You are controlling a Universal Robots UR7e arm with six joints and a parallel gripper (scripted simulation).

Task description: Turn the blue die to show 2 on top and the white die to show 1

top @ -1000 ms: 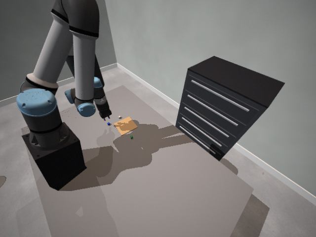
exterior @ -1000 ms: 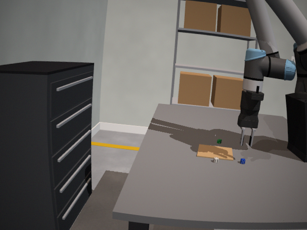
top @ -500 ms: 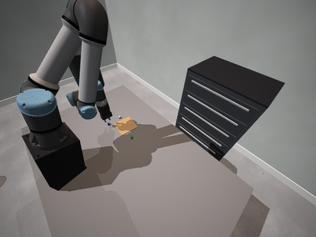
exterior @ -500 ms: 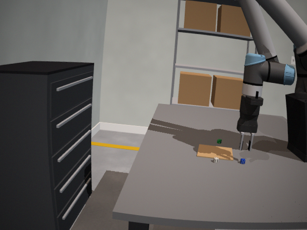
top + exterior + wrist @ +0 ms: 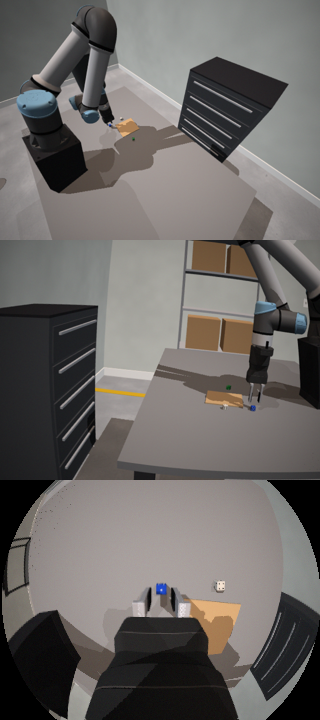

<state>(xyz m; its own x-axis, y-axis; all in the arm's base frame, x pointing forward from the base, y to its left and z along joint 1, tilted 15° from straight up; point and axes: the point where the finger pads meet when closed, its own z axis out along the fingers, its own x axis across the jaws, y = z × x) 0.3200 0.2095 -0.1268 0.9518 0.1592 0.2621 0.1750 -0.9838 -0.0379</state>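
Right now the blue die is 4 cm below my hand. From my hand the other things lie so: orange mat 11 cm ahead, 7 cm to the right, 5 cm below; then green die 20 cm to the right, 11 cm ahead, 4 cm below; then white die 10 cm ahead, 4 cm below, 3 cm to the left.
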